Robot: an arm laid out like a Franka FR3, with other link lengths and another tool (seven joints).
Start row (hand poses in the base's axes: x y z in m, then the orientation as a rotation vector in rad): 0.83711, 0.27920, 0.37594, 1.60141, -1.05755, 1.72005
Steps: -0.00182, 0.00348, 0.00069, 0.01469, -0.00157, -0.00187; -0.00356, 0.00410, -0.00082, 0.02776, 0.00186, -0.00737; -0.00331, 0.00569, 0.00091, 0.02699, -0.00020, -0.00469; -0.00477, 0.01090, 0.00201, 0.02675, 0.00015, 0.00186; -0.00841, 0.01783, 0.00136, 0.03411, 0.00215, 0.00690; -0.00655, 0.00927, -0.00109, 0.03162, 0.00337, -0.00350; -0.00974, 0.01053, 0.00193, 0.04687, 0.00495, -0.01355; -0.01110, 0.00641, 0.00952, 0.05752, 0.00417, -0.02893; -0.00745, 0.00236, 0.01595, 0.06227, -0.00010, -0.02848; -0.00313, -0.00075, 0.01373, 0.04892, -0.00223, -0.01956; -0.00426, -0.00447, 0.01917, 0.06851, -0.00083, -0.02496; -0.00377, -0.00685, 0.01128, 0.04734, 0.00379, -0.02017; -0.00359, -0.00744, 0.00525, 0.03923, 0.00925, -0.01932; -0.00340, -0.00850, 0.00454, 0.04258, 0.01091, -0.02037; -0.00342, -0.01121, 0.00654, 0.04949, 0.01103, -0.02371
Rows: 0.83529, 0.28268, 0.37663, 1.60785, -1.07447, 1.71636; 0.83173, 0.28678, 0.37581, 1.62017, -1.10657, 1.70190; 0.82842, 0.29247, 0.37672, 1.63261, -1.13719, 1.69104; 0.82365, 0.30337, 0.37873, 1.65045, -1.16329, 1.68368; 0.81524, 0.32120, 0.38009, 1.67823, -1.19283, 1.67462; 0.80869, 0.33047, 0.37900, 1.69619, -1.22604, 1.65841; 0.79895, 0.34100, 0.38093, 1.71490, -1.28071, 1.62862; 0.78785, 0.34741, 0.39045, 1.72438, -1.35646, 1.58552; 0.78040, 0.34977, 0.40640, 1.73305, -1.43829, 1.54326; 0.77727, 0.34902, 0.42013, 1.74032, -1.50151, 1.51236; 0.77301, 0.34455, 0.43930, 1.75251, -1.58701, 1.46565; 0.76924, 0.33770, 0.45058, 1.75879, -1.64547, 1.42575; 0.76565, 0.33026, 0.45583, 1.76307, -1.69211, 1.38385; 0.76225, 0.32176, 0.46037, 1.76784, -1.74129, 1.33671; 0.75883, 0.31055, 0.46691, 1.77159, -1.79855, 1.28251
